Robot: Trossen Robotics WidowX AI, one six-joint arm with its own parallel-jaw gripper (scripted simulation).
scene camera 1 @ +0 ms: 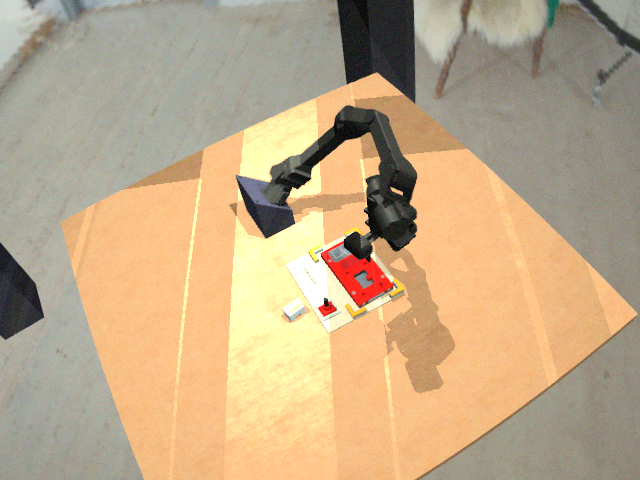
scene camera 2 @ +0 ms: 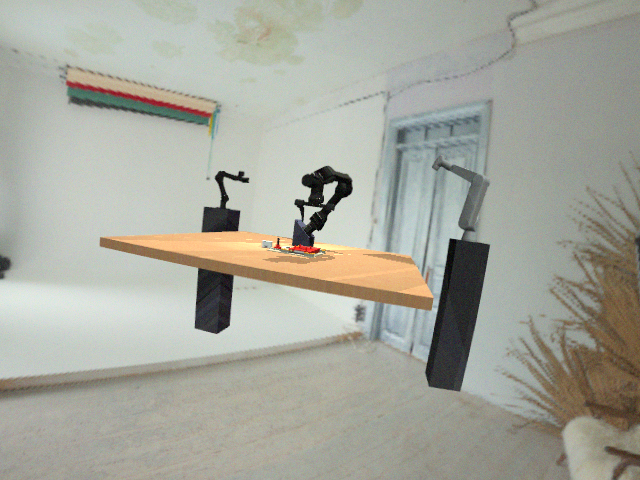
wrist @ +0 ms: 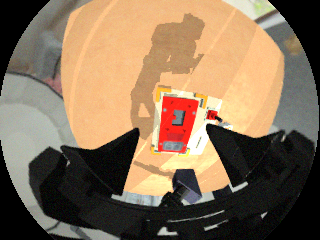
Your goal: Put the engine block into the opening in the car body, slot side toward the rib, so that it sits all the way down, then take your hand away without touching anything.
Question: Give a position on a car body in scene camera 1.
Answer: At 363, 281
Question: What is my gripper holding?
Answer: Nothing.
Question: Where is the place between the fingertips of my gripper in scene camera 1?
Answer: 382, 250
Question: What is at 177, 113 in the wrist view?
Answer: A car body.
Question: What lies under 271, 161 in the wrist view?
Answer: My gripper.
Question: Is my gripper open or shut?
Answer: Open.
